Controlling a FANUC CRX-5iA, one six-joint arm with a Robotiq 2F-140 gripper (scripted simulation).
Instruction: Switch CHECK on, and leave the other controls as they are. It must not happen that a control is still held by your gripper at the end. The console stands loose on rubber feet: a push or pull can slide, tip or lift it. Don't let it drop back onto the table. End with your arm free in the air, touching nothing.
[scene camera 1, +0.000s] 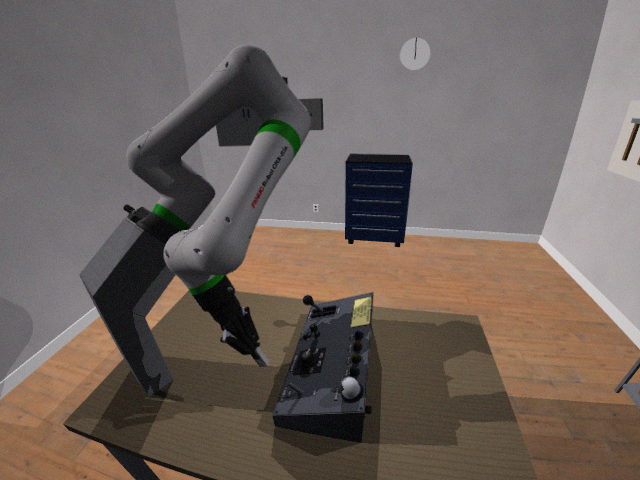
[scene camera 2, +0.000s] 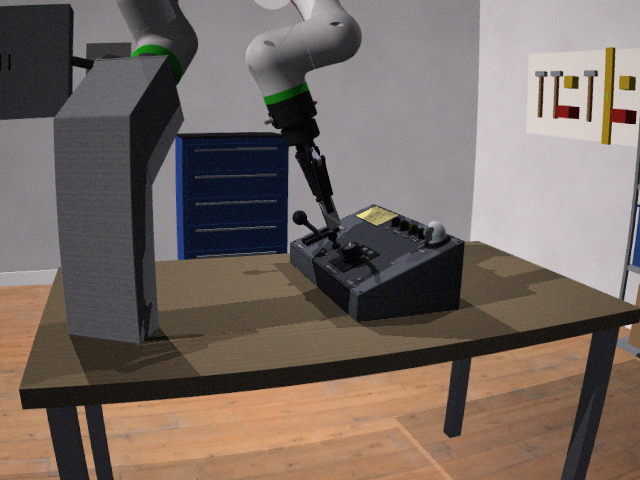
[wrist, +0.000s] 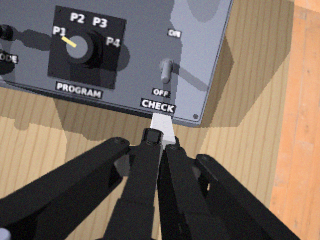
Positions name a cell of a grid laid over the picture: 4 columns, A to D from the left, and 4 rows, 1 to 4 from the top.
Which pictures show the dark console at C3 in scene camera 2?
Scene camera 1, scene camera 2 and the wrist view: all of them.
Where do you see my gripper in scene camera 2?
C2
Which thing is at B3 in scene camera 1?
My gripper.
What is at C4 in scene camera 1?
A dark console.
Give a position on a dark console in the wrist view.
B2
